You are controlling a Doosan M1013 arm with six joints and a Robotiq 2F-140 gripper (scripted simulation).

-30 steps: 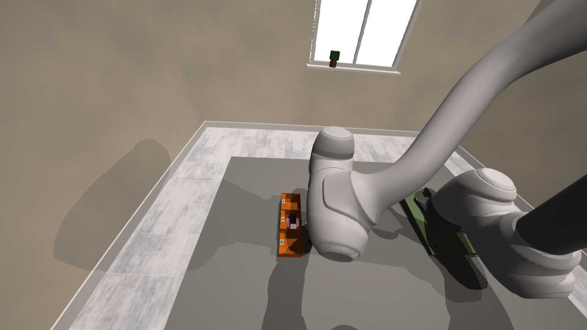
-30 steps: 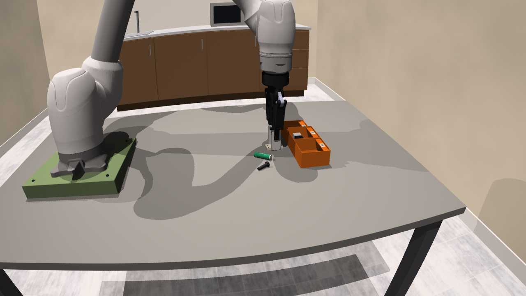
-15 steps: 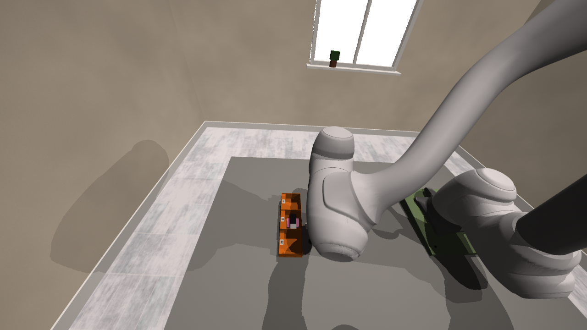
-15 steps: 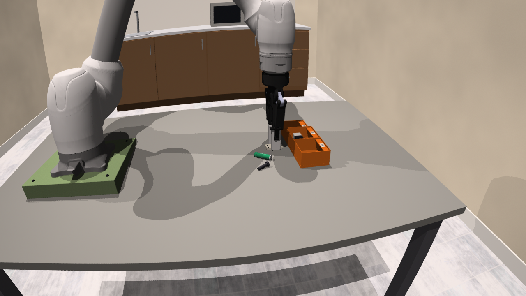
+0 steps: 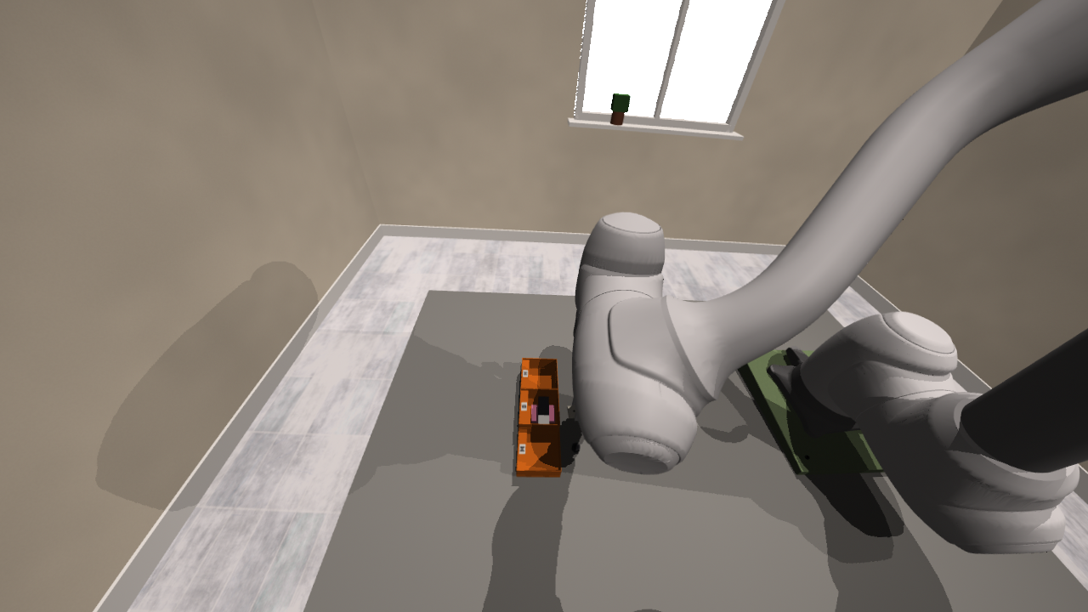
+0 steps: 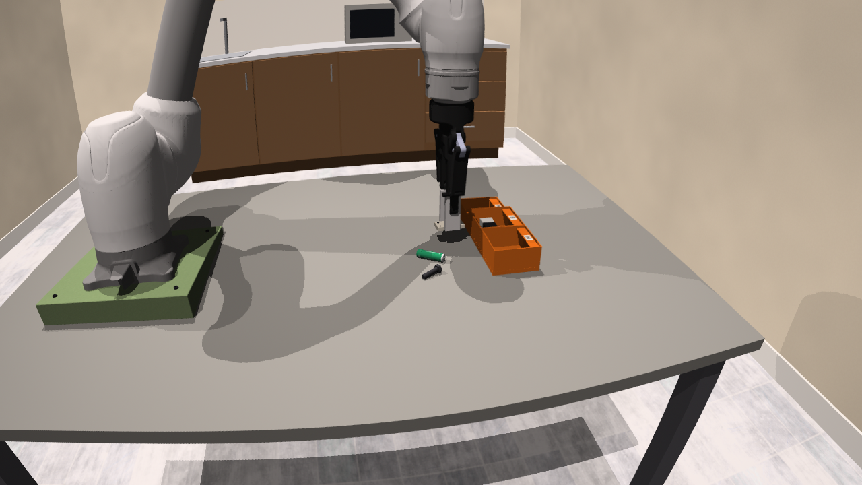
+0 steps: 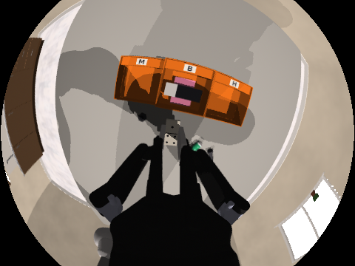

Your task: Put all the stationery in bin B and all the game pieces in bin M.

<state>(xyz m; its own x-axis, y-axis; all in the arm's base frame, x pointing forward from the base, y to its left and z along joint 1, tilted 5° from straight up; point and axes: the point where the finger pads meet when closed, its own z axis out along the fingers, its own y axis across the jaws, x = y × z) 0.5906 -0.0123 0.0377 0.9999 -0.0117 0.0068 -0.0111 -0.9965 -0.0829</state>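
The black-and-white eraser is 80 mm ahead of my hand, 10 mm to the right of it and 40 mm below it. The rest, counted from my hand: green battery 50 mm behind, 50 mm to the right, 60 mm below; then cream domino 30 mm below; then small black nut 20 mm ahead, 60 mm to the left, 60 mm below.
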